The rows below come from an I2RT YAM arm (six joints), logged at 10 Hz.
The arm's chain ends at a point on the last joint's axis. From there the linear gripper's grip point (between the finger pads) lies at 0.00 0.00 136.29 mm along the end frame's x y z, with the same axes.
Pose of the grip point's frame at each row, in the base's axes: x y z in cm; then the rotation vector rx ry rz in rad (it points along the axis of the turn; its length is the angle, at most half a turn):
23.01, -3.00, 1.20, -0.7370, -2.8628, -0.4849
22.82, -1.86, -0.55, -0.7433, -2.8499, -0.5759
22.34, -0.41, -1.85, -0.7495, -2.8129, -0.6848
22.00, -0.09, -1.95, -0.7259, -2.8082, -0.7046
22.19, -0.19, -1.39, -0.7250, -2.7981, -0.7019
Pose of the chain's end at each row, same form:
23.82, -7.68, 13.97, -0.7370, -2.8628, -0.4849
23.34, -7.28, 11.95, -0.7433, -2.8499, -0.5759
22.71, -6.76, 10.20, -0.7495, -2.8129, -0.6848
22.45, -6.62, 10.00, -0.7259, -2.8082, -0.7046
22.77, -6.75, 10.54, -0.7250, -2.7981, -0.7019

